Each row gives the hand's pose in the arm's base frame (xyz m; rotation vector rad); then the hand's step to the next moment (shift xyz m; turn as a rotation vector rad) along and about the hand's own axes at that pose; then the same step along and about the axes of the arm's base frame.
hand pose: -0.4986 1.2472 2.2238 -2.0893 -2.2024 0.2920
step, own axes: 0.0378 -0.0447 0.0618 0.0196 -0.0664 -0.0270
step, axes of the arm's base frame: -0.0582 0.0310 -0.0539 -0.0608 0.0186 0.0385
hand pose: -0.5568 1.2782 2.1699 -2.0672 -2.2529 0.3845
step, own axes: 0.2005 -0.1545 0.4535 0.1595 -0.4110 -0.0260
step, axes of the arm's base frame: -0.2658 0.1228 -0.4290 -0.4100 0.1325 0.0969
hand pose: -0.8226 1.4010 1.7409 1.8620 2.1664 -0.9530
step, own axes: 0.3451 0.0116 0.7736 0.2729 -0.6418 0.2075
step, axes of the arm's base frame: -0.2979 -0.1209 -0.7838 -0.7192 0.0947 -0.0567
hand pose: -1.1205 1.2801 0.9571 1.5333 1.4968 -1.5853
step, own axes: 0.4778 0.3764 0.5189 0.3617 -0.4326 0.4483
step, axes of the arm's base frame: 0.0045 -0.4132 -0.6844 -0.6516 -0.1521 -0.2669
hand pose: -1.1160 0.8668 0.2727 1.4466 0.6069 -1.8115
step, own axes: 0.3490 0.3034 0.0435 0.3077 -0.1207 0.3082
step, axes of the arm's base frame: 0.1732 -0.3078 -0.3017 -0.3166 -0.2294 -0.2267
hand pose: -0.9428 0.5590 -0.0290 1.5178 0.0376 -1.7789
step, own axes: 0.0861 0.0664 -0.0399 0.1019 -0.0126 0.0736
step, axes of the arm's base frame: 0.0721 -0.0722 -0.0548 -0.0659 -0.0811 -0.0710
